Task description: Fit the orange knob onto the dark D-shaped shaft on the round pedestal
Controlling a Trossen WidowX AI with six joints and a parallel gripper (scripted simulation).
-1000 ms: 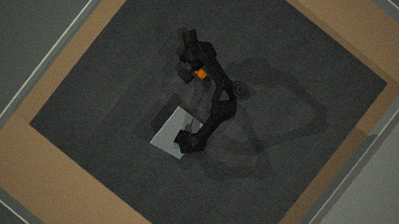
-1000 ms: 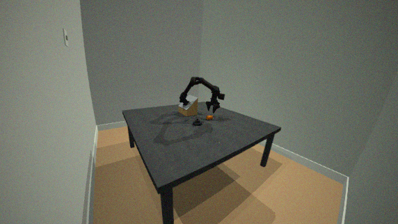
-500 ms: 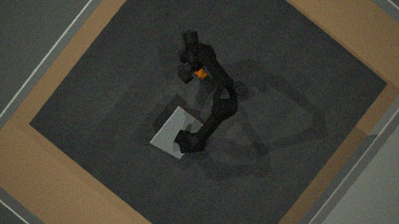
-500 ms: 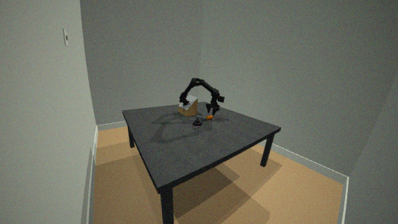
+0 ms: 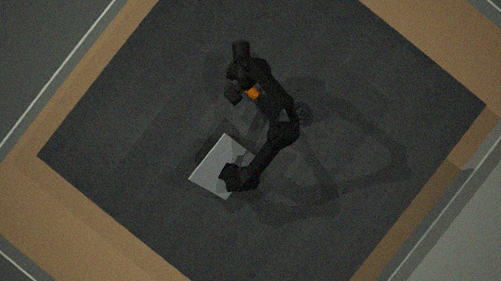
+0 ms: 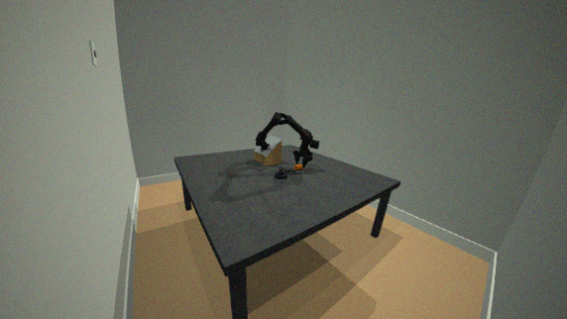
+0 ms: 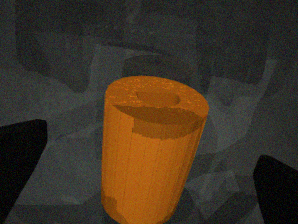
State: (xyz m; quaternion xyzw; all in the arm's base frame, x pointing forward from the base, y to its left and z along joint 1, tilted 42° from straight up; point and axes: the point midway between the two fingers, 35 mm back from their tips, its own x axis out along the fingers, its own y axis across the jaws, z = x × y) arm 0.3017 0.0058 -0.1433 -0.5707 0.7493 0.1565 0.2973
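Now: the orange knob 10 mm behind my gripper tip, 10 mm to the right of it and 10 mm below it. The rest, counted from my gripper tip: shaft 20 mm ahead, 220 mm to the right.
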